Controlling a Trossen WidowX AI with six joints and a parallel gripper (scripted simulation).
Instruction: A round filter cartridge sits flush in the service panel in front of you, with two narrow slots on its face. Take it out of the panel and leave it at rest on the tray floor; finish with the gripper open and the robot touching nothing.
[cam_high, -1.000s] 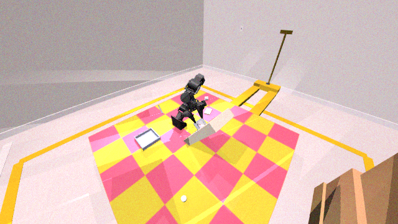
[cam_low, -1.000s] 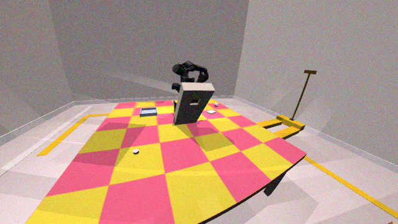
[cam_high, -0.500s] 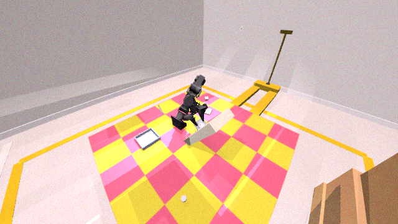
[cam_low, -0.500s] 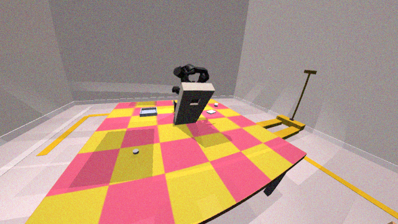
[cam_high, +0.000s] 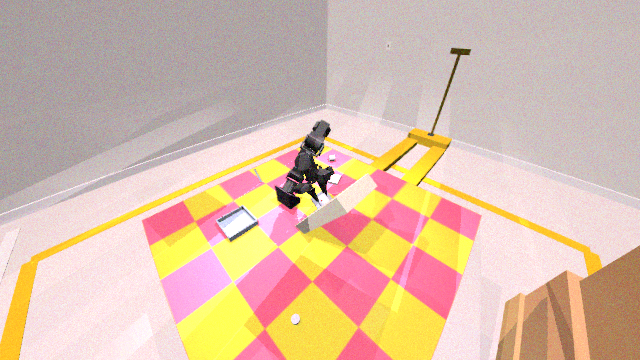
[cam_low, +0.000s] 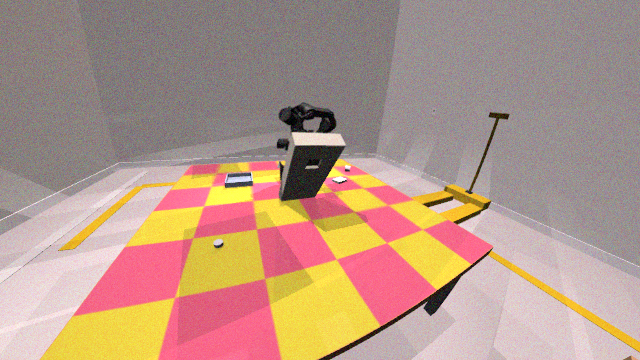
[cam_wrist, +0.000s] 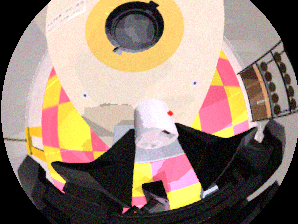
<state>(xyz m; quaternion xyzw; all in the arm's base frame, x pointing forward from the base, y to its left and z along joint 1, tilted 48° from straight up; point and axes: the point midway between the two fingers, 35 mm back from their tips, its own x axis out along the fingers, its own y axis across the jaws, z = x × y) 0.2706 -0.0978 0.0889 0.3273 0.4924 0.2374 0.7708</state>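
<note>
My gripper tip is now 40 mm short of the service panel, 20 mm above it and 10 mm to the right of it. The rest, counted from my gripper tip: grey tray: 310 mm behind, 290 mm to the right, 190 mm below; flat white block: 340 mm to the left, 220 mm behind, 200 mm below; round filter cartridge: right at my gripper tip.
</note>
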